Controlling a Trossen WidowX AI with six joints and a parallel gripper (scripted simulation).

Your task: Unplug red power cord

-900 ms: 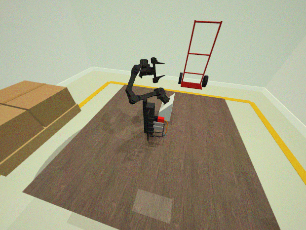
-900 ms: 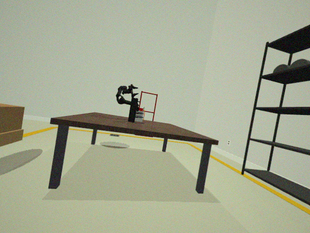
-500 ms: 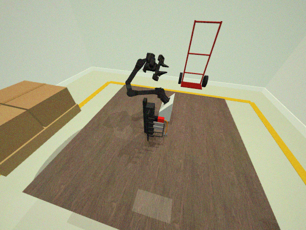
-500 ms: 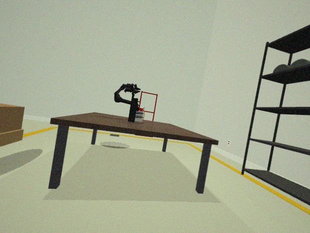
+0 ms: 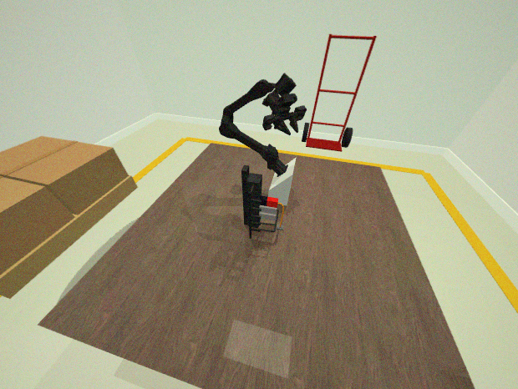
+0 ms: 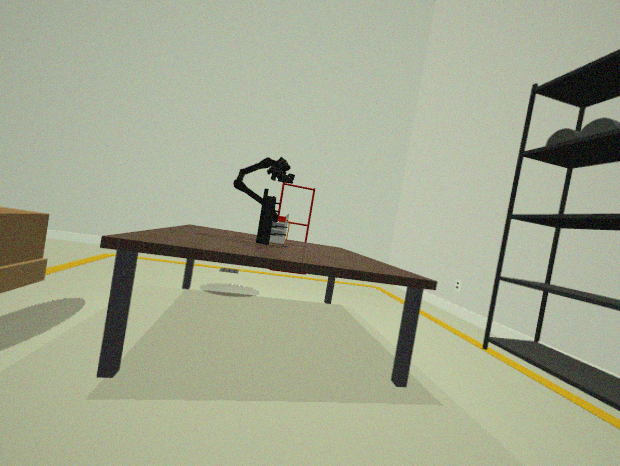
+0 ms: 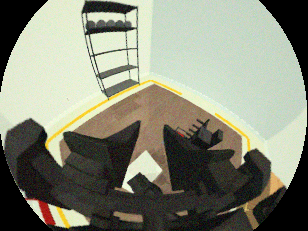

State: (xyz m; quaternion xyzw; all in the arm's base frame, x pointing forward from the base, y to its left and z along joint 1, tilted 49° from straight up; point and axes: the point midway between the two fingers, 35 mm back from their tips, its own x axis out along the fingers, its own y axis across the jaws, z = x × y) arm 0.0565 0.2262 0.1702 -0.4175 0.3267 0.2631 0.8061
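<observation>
My gripper tip is now 17 cm short of the red plug, 4 cm to the left of it and 24 cm above it.
</observation>
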